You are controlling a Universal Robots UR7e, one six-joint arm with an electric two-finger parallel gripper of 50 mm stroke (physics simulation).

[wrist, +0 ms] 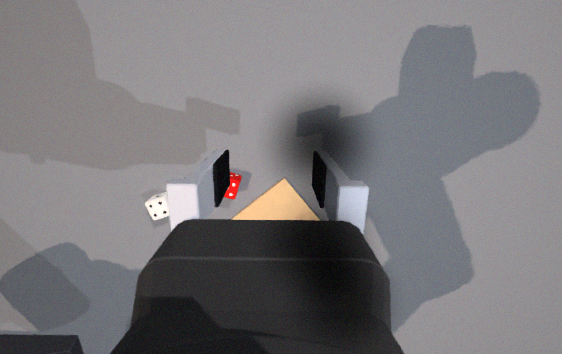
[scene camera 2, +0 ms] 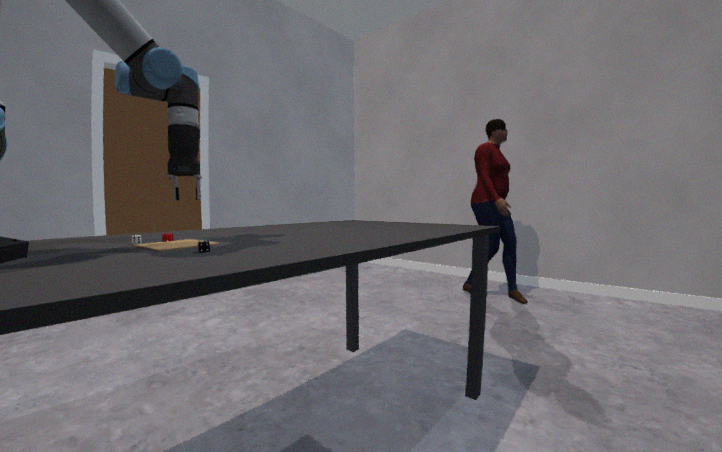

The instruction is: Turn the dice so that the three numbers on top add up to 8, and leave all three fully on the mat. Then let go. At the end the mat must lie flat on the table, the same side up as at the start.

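Places are measured from the arm's base along level axes (x right, y ahead, z up), in millimetres.
Pixels of known places: gripper, fingertip midpoint: [wrist: 271, 168] [scene camera 2: 187, 200].
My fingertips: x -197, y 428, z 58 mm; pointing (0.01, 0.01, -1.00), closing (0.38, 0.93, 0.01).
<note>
Behind a point stands the place of what it marks.
A white die [scene camera 2: 136, 239] {x -167, y 300, z -38 mm} [wrist: 158, 206] {x -179, y 303, z -29 mm} lies on the table beside the tan mat [scene camera 2: 173, 245] {x -38, y 370, z -45 mm} [wrist: 280, 205] {x -130, y 411, z -45 mm}; a face with four pips shows in the wrist view. A red die [scene camera 2: 167, 237] {x -161, y 371, z -37 mm} [wrist: 234, 185] {x -172, y 380, z -29 mm} lies off the mat near its edge, partly hidden by the left finger in the wrist view. A black die [scene camera 2: 204, 246] {x 86, y 412, z -37 mm} stands by the mat's near right edge in the scene view; it does not show in the wrist view. The mat lies flat, mostly hidden by the gripper body in the wrist view. My gripper [scene camera 2: 187, 194] {x -197, y 428, z 58 mm} [wrist: 271, 168] {x -197, y 428, z 58 mm} is open and empty, high above the table.
The dark table [scene camera 2: 330, 239] {x 55, y 727, z -49 mm} carries shadows of the arm. A dark block [scene camera 2: 11, 248] {x -10, y 96, z -27 mm} [wrist: 40, 345] {x -69, y 74, z -33 mm} stands at the left. A person in a red top [scene camera 2: 491, 170] is on the floor beyond the table's right end. Part of another arm shows at the far left edge.
</note>
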